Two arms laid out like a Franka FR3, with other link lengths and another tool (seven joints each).
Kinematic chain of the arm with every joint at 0, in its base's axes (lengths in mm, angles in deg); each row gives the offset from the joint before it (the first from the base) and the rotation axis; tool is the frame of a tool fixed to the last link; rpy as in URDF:
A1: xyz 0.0 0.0 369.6 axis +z
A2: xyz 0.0 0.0 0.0 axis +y
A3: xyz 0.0 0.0 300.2 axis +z
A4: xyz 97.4 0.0 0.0 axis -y
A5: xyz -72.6 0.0 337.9 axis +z
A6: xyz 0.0 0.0 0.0 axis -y
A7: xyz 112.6 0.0 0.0 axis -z
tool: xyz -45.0 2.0 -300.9 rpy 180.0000 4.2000 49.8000
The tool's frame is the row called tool.
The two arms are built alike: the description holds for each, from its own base.
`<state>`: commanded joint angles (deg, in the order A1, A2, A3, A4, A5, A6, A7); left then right.
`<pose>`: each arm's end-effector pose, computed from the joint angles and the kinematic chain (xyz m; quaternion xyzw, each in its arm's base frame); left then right.
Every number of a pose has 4 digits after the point. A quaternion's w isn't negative.
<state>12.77 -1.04 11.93 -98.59 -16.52 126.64 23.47 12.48 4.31 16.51 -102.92 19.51 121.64 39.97</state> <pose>0.6025 0.2363 0.4736 0.8493 0.4563 0.2153 0.1552 0.4962 0.3887 0.3847 -0.9470 -0.2633 -0.0606 0.1736</pose>
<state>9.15 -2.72 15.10 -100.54 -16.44 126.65 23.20 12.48 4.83 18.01 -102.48 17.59 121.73 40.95</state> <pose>0.5951 0.2283 0.4731 0.8496 0.4559 0.2114 0.1601 0.4910 0.3973 0.3813 -0.9460 -0.2739 -0.0599 0.1628</pose>
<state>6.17 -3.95 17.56 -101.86 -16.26 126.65 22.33 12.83 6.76 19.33 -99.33 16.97 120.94 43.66</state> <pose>0.5906 0.2206 0.4732 0.8479 0.4587 0.2079 0.1656 0.4911 0.4176 0.3884 -0.9464 -0.2685 -0.0573 0.1700</pose>
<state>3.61 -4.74 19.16 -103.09 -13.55 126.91 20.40 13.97 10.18 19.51 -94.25 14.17 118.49 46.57</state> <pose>0.5860 0.2164 0.4686 0.8502 0.4609 0.2036 0.1527 0.4976 0.4297 0.3887 -0.9488 -0.2667 -0.0488 0.1618</pose>
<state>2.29 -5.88 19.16 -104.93 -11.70 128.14 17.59 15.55 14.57 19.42 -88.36 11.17 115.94 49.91</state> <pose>0.5847 0.2063 0.4661 0.8464 0.4686 0.2041 0.1496 0.5069 0.4431 0.3838 -0.9525 -0.2605 -0.0385 0.1529</pose>
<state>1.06 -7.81 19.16 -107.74 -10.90 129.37 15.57 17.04 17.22 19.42 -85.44 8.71 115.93 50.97</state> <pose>0.5796 0.1927 0.4628 0.8429 0.4738 0.2025 0.1549 0.5130 0.4549 0.3771 -0.9517 -0.2681 -0.0427 0.1431</pose>
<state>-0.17 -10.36 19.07 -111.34 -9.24 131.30 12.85 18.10 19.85 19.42 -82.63 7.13 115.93 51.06</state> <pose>0.5724 0.1802 0.4599 0.8379 0.4807 0.2050 0.1575 0.5197 0.4649 0.3703 -0.9496 -0.2773 -0.0461 0.1388</pose>
